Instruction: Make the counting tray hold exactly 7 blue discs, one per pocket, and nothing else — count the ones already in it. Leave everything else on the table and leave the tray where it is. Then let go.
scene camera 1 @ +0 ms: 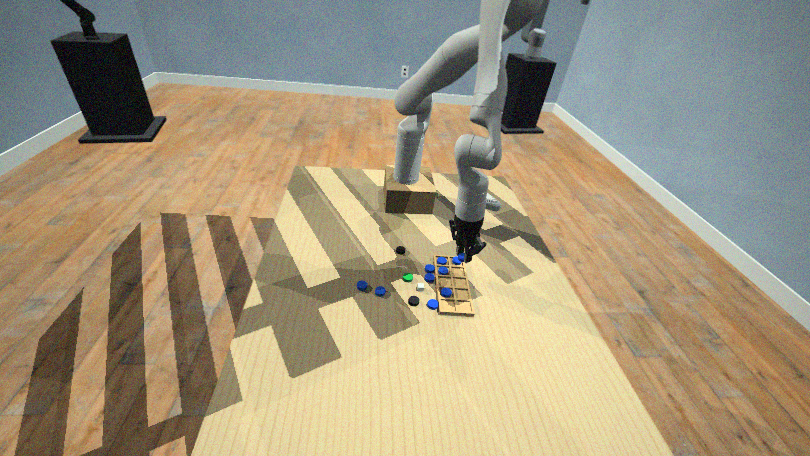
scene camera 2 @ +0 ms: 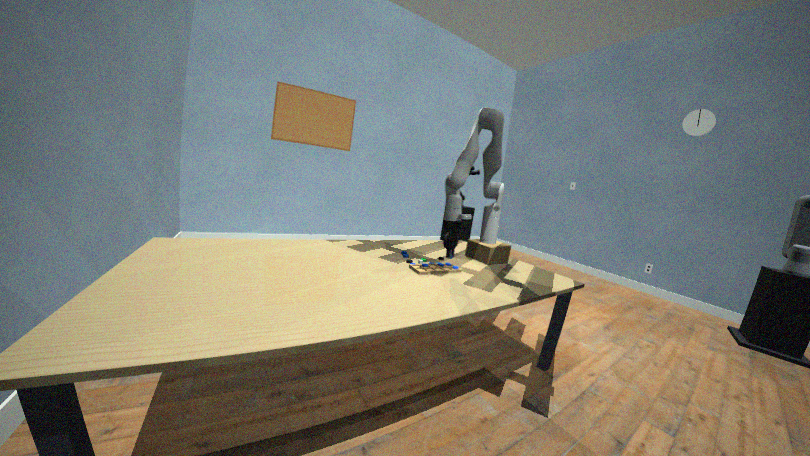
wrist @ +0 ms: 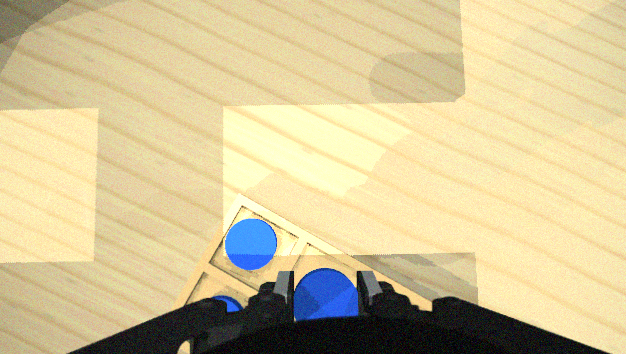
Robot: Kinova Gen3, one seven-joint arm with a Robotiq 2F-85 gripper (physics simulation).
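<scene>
The wooden counting tray (scene camera 1: 463, 304) (scene camera 2: 422, 271) (wrist: 270, 216) has two columns of pockets. It holds several blue discs: a corner disc (scene camera 1: 456, 260) (wrist: 251, 244), a second far-end disc (scene camera 1: 442, 260), a disc (scene camera 1: 443, 270) in the row nearer scene camera 1, and another disc (scene camera 1: 446, 292) farther down the left column. My gripper (scene camera 1: 463, 256) (scene camera 2: 450, 255) (wrist: 325, 292) is shut on a blue disc (wrist: 325, 300) and holds it above the tray's far end. In the wrist view it overlaps the pocket beside the corner disc. The gripper hides part of the tray there.
Blue discs (scene camera 1: 429, 267) (scene camera 1: 429, 278) (scene camera 1: 433, 304) lie by the tray's left side; two more (scene camera 1: 380, 291) (scene camera 1: 362, 285) lie farther left. A green disc (scene camera 1: 408, 277), a white cube (scene camera 1: 420, 287) and black discs (scene camera 1: 400, 249) (scene camera 1: 413, 300) also lie left of the tray.
</scene>
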